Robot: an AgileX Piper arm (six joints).
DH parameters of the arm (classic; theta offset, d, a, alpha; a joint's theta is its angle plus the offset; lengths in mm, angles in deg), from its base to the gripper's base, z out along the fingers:
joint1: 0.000 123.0 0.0 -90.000
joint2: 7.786 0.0 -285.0 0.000
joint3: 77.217 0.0 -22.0 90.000
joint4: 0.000 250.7 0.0 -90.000
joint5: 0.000 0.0 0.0 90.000
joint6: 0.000 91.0 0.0 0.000
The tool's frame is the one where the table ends.
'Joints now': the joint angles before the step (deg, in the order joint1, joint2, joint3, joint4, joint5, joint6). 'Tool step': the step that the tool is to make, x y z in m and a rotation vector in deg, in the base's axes. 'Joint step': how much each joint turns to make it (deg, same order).
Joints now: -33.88, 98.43, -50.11, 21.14, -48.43, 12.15
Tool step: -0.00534, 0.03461, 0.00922, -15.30, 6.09, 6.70
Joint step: 2.85, -4.11, 5.95, -9.05, -7.12, -8.55
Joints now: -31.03, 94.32, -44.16, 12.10, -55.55, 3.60
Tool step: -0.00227, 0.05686, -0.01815, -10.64, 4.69, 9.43
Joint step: 7.61, -1.56, 8.92, -5.53, -9.15, -7.04
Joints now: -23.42, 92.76, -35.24, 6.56, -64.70, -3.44
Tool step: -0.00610, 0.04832, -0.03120, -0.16, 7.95, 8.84
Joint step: 7.95, -0.02, 7.28, -1.44, -0.01, -2.02
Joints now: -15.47, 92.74, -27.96, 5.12, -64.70, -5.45
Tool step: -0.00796, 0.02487, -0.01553, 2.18, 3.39, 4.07
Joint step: 4.86, 0.00, 3.88, 0.94, 0.00, 0.92
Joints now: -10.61, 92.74, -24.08, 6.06, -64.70, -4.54
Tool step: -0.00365, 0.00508, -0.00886, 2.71, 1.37, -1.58
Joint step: 2.18, 0.82, 1.32, 4.14, -0.25, 0.72
